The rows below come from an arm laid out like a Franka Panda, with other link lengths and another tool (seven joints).
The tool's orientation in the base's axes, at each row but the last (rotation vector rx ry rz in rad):
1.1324 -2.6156 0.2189
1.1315 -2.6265 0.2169
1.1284 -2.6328 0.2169
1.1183 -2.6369 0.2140
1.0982 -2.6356 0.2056
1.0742 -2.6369 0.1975
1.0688 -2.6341 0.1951
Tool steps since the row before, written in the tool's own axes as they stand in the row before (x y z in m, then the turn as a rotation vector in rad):
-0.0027 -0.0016 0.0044 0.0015 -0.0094 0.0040
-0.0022 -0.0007 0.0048 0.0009 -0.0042 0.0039
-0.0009 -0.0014 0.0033 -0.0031 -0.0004 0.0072
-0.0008 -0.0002 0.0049 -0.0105 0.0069 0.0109
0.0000 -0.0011 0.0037 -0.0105 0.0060 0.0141
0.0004 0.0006 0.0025 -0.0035 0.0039 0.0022
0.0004 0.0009 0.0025 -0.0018 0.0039 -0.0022
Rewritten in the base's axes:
0.0021 -0.0003 -0.0050 0.0051 -0.0084 -0.0031
0.0011 -0.0001 -0.0052 0.0017 -0.0044 -0.0033
0.0010 -0.0011 -0.0034 0.0010 0.0001 -0.0078
-0.0002 -0.0008 -0.0049 0.0000 0.0093 -0.0138
0.0000 -0.0016 -0.0035 0.0000 0.0080 -0.0168
-0.0012 -0.0004 -0.0023 -0.0008 0.0046 -0.0033
-0.0014 -0.0002 -0.0023 -0.0010 0.0045 0.0015

